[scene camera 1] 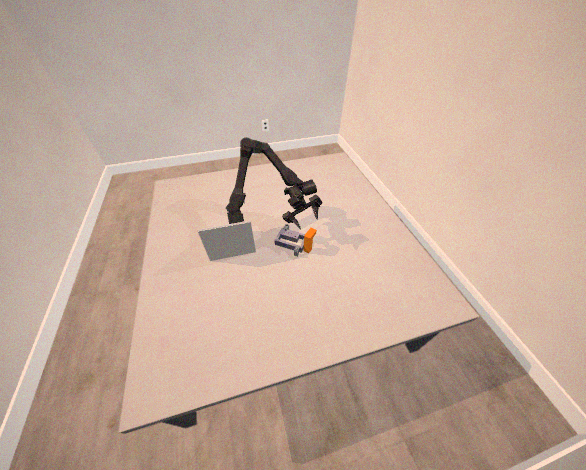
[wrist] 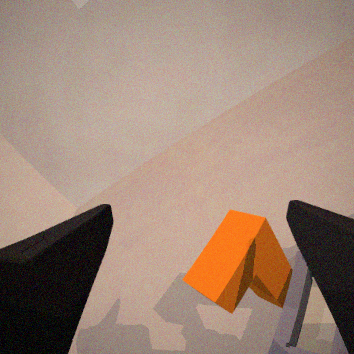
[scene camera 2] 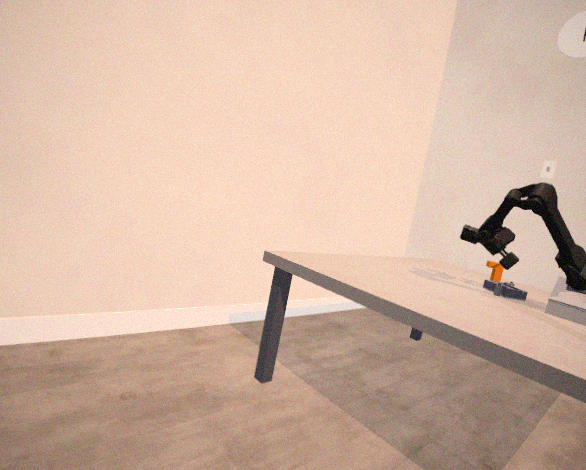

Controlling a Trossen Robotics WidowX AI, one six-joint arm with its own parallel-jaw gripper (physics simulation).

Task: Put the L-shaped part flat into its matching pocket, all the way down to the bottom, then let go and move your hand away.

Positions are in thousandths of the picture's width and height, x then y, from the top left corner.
Labels:
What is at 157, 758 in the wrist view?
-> My gripper.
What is my gripper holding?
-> Nothing.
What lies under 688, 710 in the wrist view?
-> An orange L-shaped part.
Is my gripper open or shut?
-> Open.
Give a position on a grey pocket block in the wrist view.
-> At 863, 891

